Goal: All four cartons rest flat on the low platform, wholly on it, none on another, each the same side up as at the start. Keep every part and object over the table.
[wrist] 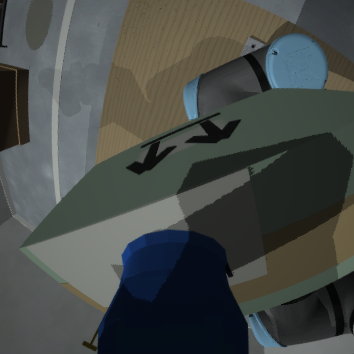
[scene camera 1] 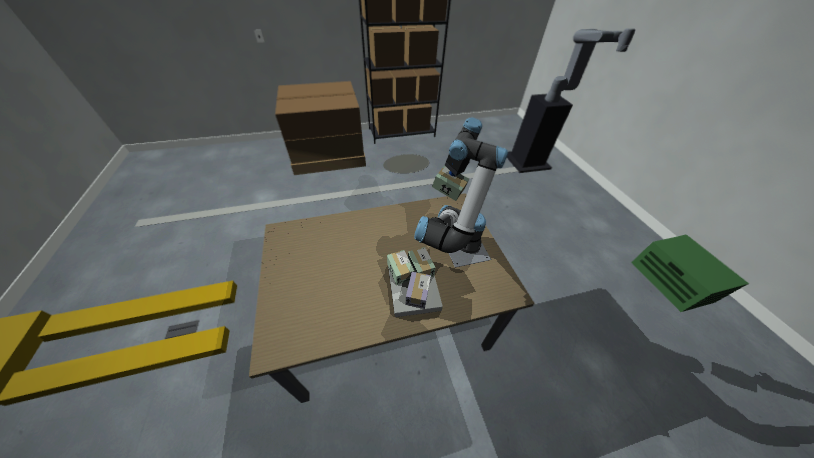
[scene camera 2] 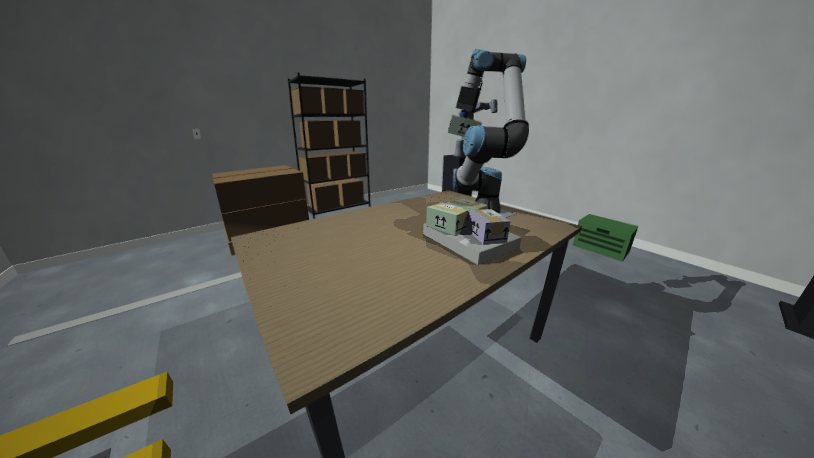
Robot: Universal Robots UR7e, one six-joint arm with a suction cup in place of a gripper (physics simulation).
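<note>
My gripper, a blue suction cup (scene camera 1: pixel 451 173) (scene camera 2: pixel 463 113) (wrist: pixel 172 280), is shut on the label side of a green carton (scene camera 1: pixel 449 186) (scene camera 2: pixel 459 126) (wrist: pixel 115 195). That carton hangs tilted, high near the table's back right corner, partly behind the arm in scene camera 2. The low grey platform (scene camera 1: pixel 401 308) (scene camera 2: pixel 495 254) bears three cartons side by side. A light green carton (scene camera 1: pixel 400 265) (scene camera 2: pixel 446 219) is at its back left, another green carton (scene camera 1: pixel 421 260) at its back right, mostly hidden in scene camera 2. A purple carton (scene camera 1: pixel 418 289) (scene camera 2: pixel 490 227) is nearer the front. I cannot tell whether they touch.
The wooden table (scene camera 1: pixel 318 296) (scene camera 2: pixel 341 284) bears the platform and the arm's base plate (scene camera 1: pixel 471 257). The arm's lower joint (scene camera 1: pixel 441 234) (scene camera 2: pixel 489 142) is bent low behind the platform. A shelf rack (scene camera 1: pixel 407 68), large brown boxes (scene camera 1: pixel 321 125) and a green crate (scene camera 1: pixel 683 276) stand away from the table.
</note>
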